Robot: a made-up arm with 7 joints. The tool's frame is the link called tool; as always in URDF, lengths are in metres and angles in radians. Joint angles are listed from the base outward.
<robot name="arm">
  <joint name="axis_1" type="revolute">
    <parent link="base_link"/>
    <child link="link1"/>
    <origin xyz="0 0 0.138"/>
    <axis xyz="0 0 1"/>
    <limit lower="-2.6" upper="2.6"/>
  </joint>
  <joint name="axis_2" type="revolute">
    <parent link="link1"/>
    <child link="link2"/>
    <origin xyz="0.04 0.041 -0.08"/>
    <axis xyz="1 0 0"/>
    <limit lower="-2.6" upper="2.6"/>
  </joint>
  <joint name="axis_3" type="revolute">
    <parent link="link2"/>
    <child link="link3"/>
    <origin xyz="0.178 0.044 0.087"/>
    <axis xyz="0 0 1"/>
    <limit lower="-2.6" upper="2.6"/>
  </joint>
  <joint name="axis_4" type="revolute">
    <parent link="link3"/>
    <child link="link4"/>
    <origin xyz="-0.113 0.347 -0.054"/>
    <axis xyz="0 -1 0"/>
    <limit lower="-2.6" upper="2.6"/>
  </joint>
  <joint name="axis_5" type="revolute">
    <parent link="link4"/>
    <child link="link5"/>
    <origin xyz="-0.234 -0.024 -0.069"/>
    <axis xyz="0 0 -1"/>
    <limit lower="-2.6" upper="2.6"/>
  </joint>
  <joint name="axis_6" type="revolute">
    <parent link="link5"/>
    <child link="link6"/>
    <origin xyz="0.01 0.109 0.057"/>
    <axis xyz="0 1 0"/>
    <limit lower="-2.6" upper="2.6"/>
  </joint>
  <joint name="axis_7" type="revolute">
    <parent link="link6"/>
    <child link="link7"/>
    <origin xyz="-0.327 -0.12 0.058"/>
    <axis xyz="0 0 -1"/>
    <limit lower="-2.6" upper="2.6"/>
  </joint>
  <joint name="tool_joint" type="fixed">
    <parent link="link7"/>
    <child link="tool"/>
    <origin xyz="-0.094 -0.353 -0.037"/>
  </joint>
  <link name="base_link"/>
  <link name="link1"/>
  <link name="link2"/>
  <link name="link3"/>
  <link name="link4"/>
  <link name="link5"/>
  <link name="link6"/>
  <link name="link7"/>
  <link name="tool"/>
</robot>
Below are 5 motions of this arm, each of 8 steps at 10 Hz.
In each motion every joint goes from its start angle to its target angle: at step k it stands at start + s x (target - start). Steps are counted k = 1, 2, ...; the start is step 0. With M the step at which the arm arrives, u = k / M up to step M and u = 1 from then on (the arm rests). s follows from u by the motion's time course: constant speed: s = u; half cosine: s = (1 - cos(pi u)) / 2; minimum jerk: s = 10 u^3 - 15 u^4 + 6 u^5.
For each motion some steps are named. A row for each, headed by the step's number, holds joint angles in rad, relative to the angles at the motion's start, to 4 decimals.
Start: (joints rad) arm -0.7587 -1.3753 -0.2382 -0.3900 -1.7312 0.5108 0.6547
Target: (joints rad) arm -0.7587 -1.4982 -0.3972 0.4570 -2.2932 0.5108 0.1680
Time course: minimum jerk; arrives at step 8
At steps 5, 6, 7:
5: 0.0000 -0.0891 -0.1152 0.6139 -0.4073 0.0000 -0.3528
6: 0.0000 -0.1102 -0.1425 0.7593 -0.5038 0.0000 -0.4363
7: 0.0000 -0.1209 -0.1564 0.8334 -0.5530 0.0000 -0.4789

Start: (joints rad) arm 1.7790 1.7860 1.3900 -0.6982 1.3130 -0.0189 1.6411
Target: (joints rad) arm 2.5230 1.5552 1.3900 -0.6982 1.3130 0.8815 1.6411
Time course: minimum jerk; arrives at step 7
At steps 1, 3, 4, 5, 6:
1: 0.0173 -0.0054 0.0000 0.0000 0.0000 0.0209 0.0000
3: 0.2737 -0.0849 0.0000 0.0000 0.0000 0.3312 0.0000
4: 0.4703 -0.1459 0.0000 0.0000 0.0000 0.5692 0.0000
5: 0.6363 -0.1974 0.0000 0.0000 0.0000 0.7701 0.0000
6: 0.7267 -0.2254 0.0000 0.0000 0.0000 0.8795 0.0000

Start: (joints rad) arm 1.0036 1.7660 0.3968 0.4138 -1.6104 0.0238 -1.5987
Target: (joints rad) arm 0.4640 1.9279 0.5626 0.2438 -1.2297 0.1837 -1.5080
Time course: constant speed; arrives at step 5
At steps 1, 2, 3, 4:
1: -0.1079 0.0324 0.0332 -0.0340 0.0761 0.0320 0.0181
2: -0.2158 0.0648 0.0663 -0.0680 0.1523 0.0640 0.0363
3: -0.3238 0.0971 0.0995 -0.1020 0.2284 0.0959 0.0544
4: -0.4317 0.1295 0.1326 -0.1360 0.3046 0.1279 0.0726

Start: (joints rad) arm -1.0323 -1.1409 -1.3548 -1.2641 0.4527 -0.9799 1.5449
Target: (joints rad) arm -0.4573 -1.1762 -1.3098 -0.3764 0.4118 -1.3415 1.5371
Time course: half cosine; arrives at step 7
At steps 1, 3, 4, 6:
1: 0.0285 -0.0017 0.0022 0.0440 -0.0020 -0.0179 -0.0004
3: 0.2235 -0.0137 0.0175 0.3451 -0.0159 -0.1406 -0.0030
4: 0.3515 -0.0216 0.0275 0.5426 -0.0250 -0.2210 -0.0048
6: 0.5465 -0.0336 0.0428 0.8437 -0.0389 -0.3437 -0.0074

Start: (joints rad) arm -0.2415 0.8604 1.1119 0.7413 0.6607 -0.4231 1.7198
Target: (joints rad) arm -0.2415 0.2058 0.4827 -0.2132 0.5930 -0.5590 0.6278
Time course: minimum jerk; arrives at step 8
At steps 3, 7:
3: 0.0000 -0.1802 -0.1732 -0.2627 -0.0186 -0.0374 -0.3005
7: 0.0000 -0.6441 -0.6191 -0.9392 -0.0666 -0.1337 -1.0745

